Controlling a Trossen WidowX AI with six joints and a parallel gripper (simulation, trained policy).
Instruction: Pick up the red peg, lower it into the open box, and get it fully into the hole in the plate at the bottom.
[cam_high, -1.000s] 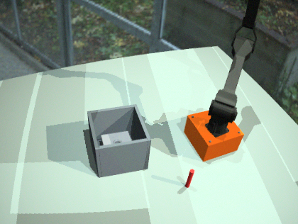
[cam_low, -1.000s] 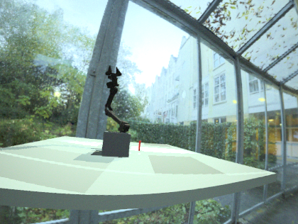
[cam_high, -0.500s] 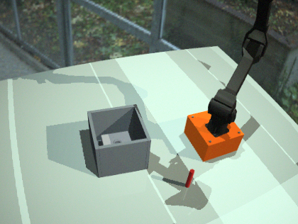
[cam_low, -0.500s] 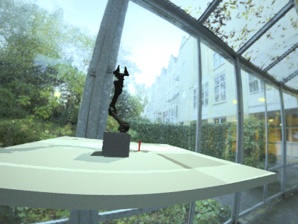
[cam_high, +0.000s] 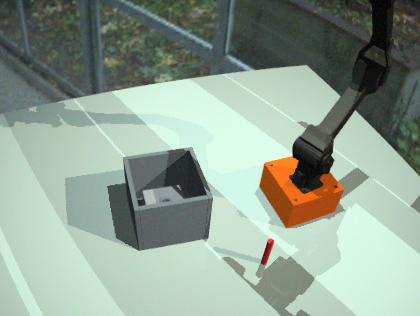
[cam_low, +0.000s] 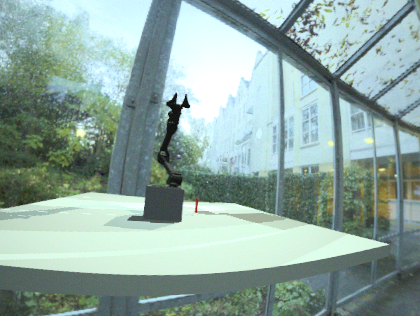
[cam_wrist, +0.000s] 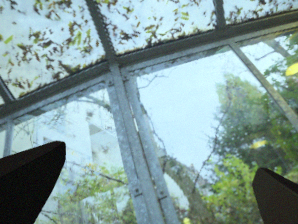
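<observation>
Right now the red peg is 150 mm ahead of my gripper tip, 140 mm to the left of it and 730 mm below it.
</observation>
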